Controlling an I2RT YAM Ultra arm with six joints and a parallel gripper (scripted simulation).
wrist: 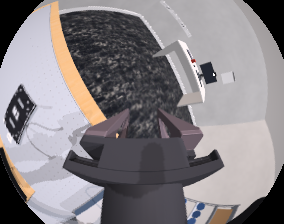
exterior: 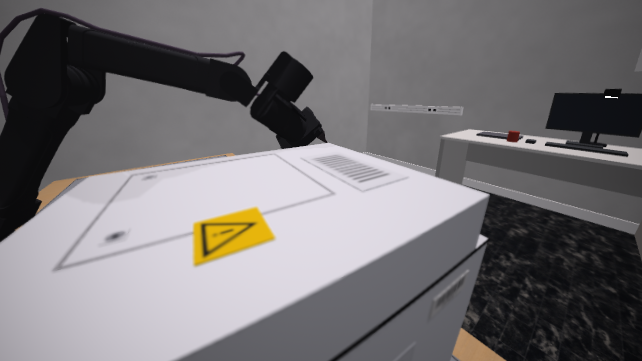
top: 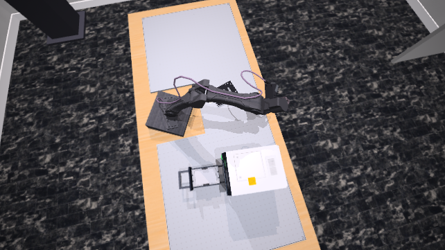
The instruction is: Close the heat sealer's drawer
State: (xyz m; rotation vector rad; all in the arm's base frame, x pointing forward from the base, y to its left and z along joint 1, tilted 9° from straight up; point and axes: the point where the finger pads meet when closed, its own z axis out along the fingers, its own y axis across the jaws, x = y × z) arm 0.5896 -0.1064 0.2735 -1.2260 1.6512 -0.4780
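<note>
Now: hand 500 mm past the sealer drawer, 280 mm to the left of it and 160 mm above it.
</note>
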